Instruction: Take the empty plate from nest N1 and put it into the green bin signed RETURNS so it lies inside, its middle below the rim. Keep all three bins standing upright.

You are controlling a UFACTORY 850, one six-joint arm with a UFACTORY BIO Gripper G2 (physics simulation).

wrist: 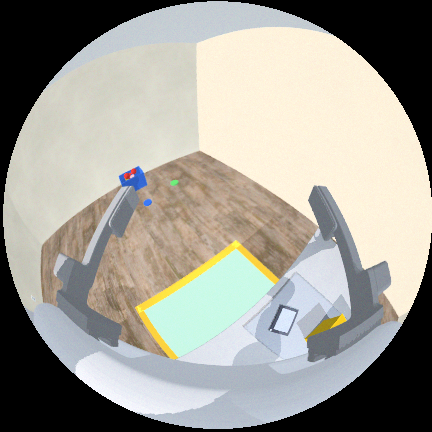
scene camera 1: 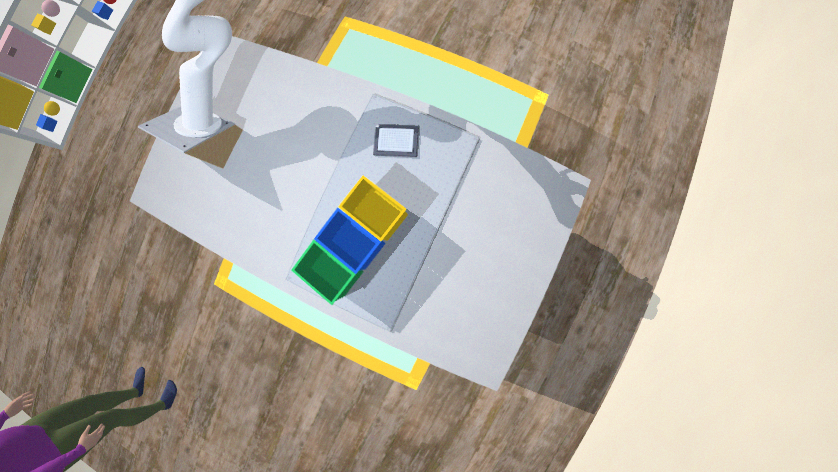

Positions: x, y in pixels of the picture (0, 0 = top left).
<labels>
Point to a yellow bin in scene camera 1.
381, 215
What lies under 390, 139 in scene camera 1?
A gridded plate.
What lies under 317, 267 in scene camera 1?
A green bin.
</labels>
